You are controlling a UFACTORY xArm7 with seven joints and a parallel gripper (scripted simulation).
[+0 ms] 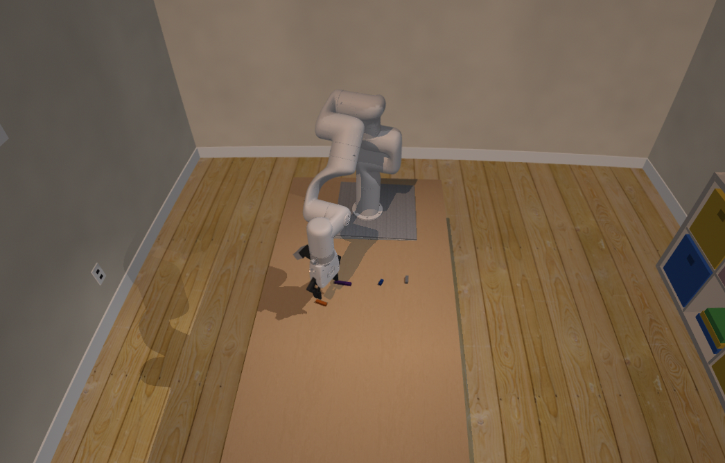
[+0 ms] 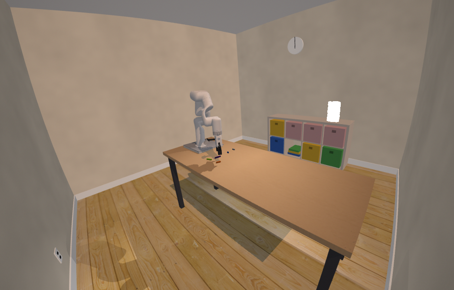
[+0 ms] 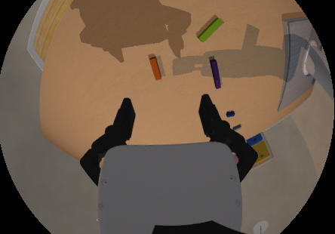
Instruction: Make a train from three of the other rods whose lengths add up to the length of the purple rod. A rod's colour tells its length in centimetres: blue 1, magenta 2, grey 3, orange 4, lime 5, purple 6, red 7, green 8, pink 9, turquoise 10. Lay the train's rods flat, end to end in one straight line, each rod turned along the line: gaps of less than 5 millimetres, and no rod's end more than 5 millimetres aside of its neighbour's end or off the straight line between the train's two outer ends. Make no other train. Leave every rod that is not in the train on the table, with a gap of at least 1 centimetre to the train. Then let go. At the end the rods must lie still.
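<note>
Right now my hand is 9 cm above the orange rod, 2 cm to the left of it and 1 cm short of it. Round my hand: grey rod (27 cm to the left, 10 cm behind, 9 cm below); lime rod (11 cm behind, 9 cm below, 3 cm to the right); purple rod (9 cm below, 8 cm behind, 5 cm to the left).
</note>
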